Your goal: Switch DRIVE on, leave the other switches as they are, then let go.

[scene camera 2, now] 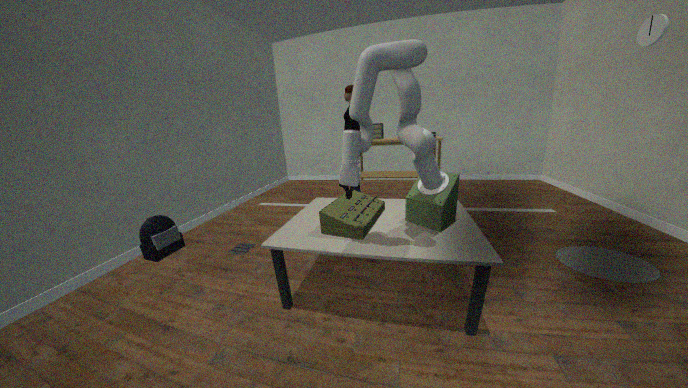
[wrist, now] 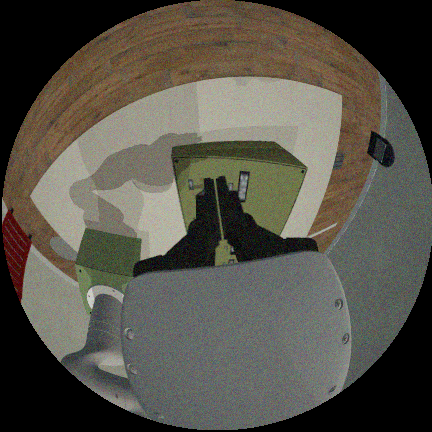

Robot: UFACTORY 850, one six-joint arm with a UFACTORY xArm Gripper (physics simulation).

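Observation:
The olive-green switch panel [scene camera 2: 342, 227] [wrist: 272, 195] stands on the left part of the table, its sloping face marked with labels and switches. In the wrist view a large label plate [wrist: 243, 186] lies just beside the fingers, its text too blurred to read, with a small label [wrist: 230, 186] next to it and a small grey part [wrist: 191, 184] on the other side of the fingers. My gripper [scene camera 2: 349, 196] [wrist: 215, 191] is shut and empty, pointing down over the panel's face. The fingers hide much of the face; DRIVE's lever and its position cannot be made out.
The green base block [scene camera 2: 431, 212] [wrist: 110, 250] carries the arm on the table [scene camera 2: 295, 237] [wrist: 260, 107], right of the panel in the scene view. A person [scene camera 2: 348, 93] stands behind the arm near a wooden rack [scene camera 2: 392, 175]. A black object [scene camera 2: 161, 239] [wrist: 382, 149] is by the wall.

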